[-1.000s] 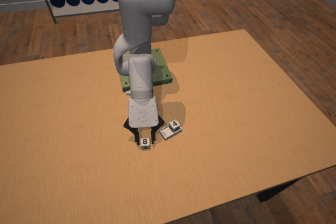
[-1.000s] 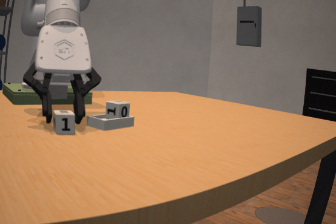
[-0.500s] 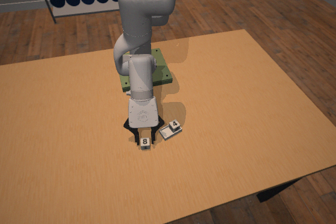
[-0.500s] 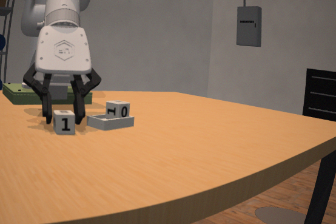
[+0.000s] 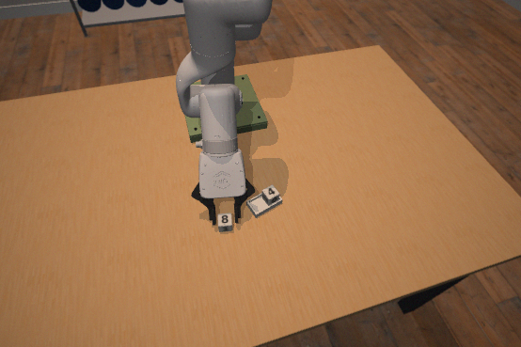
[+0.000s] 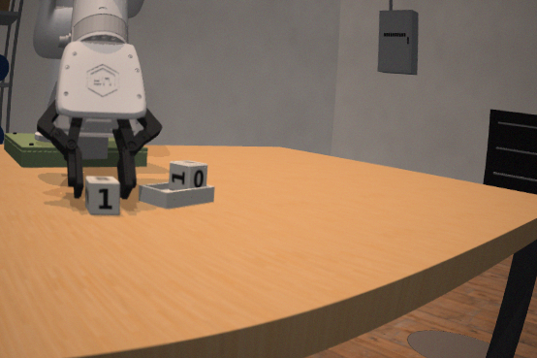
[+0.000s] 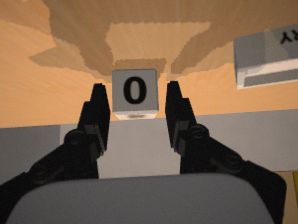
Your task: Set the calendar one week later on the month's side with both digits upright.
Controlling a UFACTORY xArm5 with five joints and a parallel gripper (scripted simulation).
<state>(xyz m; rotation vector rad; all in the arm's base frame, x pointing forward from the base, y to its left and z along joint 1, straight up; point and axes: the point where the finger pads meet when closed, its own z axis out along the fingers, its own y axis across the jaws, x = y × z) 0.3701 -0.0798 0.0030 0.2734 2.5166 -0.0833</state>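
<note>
Now: the digit cube 2 cm below my hand and 1 cm ahead of it. The rest, counted from my hand: tray: 10 cm to the left, 2 cm below, 2 cm behind.
</note>
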